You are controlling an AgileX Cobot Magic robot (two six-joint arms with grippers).
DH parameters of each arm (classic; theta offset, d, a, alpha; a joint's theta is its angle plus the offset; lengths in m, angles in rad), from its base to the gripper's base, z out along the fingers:
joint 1: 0 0.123 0 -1.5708
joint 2: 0.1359 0 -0.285 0
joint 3: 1.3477 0 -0.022 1.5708
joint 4: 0 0.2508 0 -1.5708
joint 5: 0 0 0.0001 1.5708
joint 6: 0 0.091 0 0
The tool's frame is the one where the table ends.
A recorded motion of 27 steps. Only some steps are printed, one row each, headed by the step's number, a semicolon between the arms.
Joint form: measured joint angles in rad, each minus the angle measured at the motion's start. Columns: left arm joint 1, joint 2, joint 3, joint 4, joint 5, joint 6; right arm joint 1, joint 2, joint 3, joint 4, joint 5, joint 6.
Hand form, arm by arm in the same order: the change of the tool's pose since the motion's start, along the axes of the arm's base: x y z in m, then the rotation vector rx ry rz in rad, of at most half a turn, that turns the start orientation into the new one. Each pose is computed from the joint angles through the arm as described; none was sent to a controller.
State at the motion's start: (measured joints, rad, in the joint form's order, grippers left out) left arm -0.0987 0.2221 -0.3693 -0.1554 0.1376 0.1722; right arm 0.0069 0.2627 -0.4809 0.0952 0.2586 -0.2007
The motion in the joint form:
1: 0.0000 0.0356 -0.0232 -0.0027 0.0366 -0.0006; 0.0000 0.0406 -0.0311 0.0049 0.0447 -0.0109
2: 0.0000 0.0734 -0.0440 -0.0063 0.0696 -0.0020; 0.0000 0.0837 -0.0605 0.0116 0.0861 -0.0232
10: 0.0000 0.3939 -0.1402 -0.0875 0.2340 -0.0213; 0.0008 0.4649 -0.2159 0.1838 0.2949 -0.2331
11: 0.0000 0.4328 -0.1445 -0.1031 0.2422 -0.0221; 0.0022 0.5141 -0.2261 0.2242 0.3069 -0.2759
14: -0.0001 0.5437 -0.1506 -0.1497 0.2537 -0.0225; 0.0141 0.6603 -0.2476 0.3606 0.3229 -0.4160
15: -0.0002 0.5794 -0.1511 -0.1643 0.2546 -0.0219; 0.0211 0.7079 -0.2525 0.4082 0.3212 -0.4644
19: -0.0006 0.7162 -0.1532 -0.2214 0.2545 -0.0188; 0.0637 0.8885 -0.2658 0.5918 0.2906 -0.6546
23: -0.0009 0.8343 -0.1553 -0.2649 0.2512 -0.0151; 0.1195 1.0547 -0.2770 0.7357 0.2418 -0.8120
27: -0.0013 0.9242 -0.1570 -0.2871 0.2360 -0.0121; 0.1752 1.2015 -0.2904 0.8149 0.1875 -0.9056
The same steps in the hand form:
1: 0.0049 -0.0010 0.0021 0.0029 0.0485 -0.0062; 0.0057 0.0005 0.0035 -0.0079 0.0536 0.0054
2: 0.0105 -0.0021 0.0033 0.0040 0.0983 -0.0122; 0.0122 0.0012 0.0063 -0.0154 0.1081 0.0118
10: 0.0638 -0.0124 -0.0103 -0.0553 0.4918 -0.0528; 0.0829 0.0117 -0.0002 -0.0624 0.5188 0.1388
11: 0.0703 -0.0137 -0.0145 -0.0682 0.5355 -0.0558; 0.0927 0.0141 -0.0045 -0.0637 0.5616 0.1674
14: 0.0884 -0.0173 -0.0288 -0.1071 0.6544 -0.0596; 0.1216 0.0232 -0.0206 -0.0594 0.6682 0.2628
15: 0.0939 -0.0184 -0.0341 -0.1189 0.6912 -0.0593; 0.1308 0.0268 -0.0268 -0.0564 0.6955 0.2948
19: 0.1137 -0.0223 -0.0557 -0.1661 0.8280 -0.0529; 0.1641 0.0435 -0.0542 -0.0477 0.7749 0.4091
23: 0.1287 -0.0251 -0.0762 -0.2010 0.9415 -0.0403; 0.1907 0.0619 -0.0853 -0.0544 0.8387 0.4873
27: 0.1394 -0.0264 -0.0925 -0.2167 1.0148 -0.0239; 0.2097 0.0788 -0.1177 -0.0777 0.9063 0.5256

